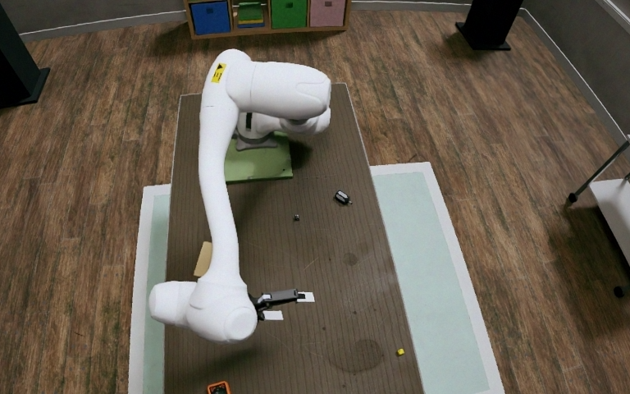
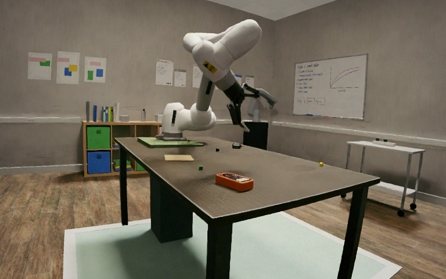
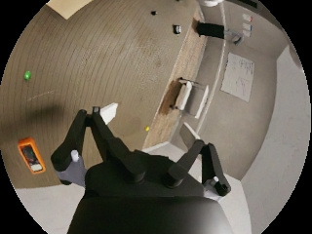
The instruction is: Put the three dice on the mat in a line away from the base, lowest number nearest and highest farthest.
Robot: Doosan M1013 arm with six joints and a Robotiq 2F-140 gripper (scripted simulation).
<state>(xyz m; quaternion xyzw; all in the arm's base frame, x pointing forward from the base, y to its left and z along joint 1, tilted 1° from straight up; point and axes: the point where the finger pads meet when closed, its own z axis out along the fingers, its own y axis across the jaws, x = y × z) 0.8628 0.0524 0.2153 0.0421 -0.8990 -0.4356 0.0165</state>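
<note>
Now: hand 2 cm past the green die, 26 cm to the left of it and 22 cm above it. From my hand the other things lie so: small dark die (42 cm behind, 7 cm to the left, 22 cm below); then yellow die (15 cm ahead, 34 cm to the left, 22 cm below); then mat (28 cm behind, 25 cm to the right, 23 cm below).
</note>
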